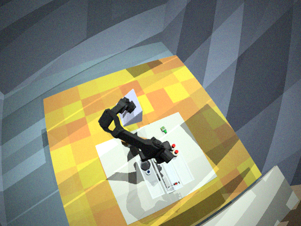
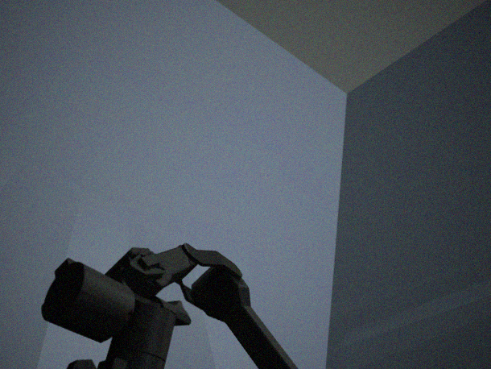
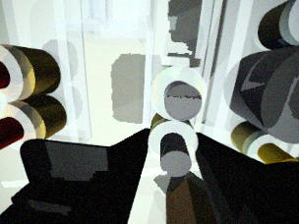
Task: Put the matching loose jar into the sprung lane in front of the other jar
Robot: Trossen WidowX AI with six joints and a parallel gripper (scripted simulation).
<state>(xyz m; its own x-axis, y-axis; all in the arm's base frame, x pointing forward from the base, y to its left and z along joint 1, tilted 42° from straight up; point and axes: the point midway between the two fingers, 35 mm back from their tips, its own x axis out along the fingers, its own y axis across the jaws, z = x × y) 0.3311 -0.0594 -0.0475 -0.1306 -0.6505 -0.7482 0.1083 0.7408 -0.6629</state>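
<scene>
The large grey cylinder lies 3 cm ahead of my gripper tip and 8 cm to the right of it. Also, from my gripper tip: red mark (22 cm ahead, 1 cm to the left, 4 cm above); lane rack (14 cm ahead, 1 cm to the left, 1 cm below).
</scene>
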